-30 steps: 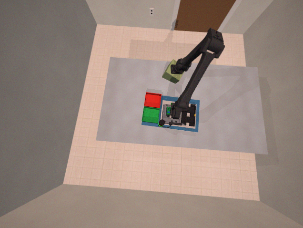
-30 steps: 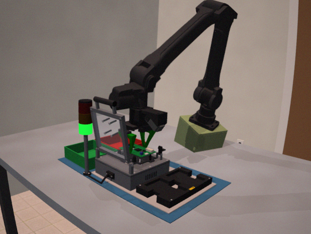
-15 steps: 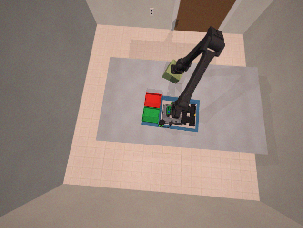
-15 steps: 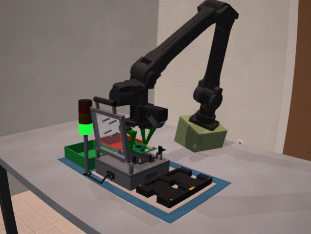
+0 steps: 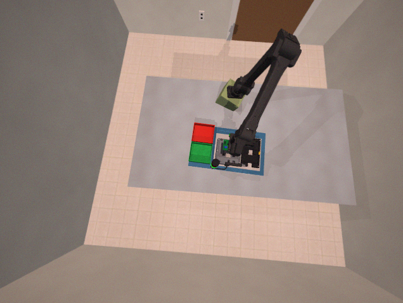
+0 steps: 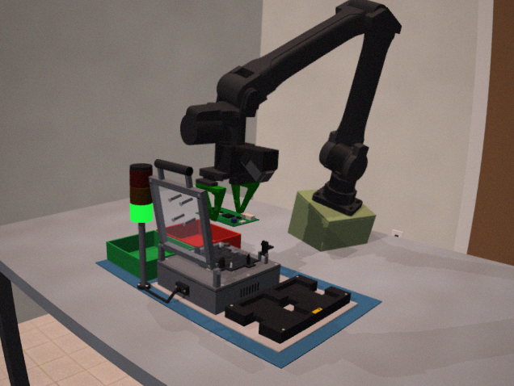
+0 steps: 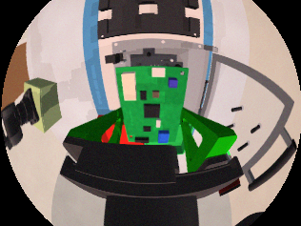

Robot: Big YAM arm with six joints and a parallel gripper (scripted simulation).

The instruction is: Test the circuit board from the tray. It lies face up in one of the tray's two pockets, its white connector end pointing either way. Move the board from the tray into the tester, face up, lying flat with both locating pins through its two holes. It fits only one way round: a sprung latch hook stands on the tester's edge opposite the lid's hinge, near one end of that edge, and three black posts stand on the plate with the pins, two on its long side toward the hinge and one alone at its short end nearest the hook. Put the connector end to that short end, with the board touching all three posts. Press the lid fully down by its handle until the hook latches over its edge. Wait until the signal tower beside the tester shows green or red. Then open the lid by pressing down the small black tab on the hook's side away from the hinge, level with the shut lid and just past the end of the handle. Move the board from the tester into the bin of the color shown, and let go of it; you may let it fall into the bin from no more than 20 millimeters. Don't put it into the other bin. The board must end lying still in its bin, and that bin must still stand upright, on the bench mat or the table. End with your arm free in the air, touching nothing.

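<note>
Right now my hand is 1 cm short of the green bin, 21 cm to the left of it and 15 cm above it. The rest, counted from my hand: tester plate: 1 cm ahead, 9 cm below; then clear lid: 12 cm ahead, 2 cm to the right, 3 cm above; then latch hook: 5 cm behind, 7 cm to the left, 7 cm below.
</note>
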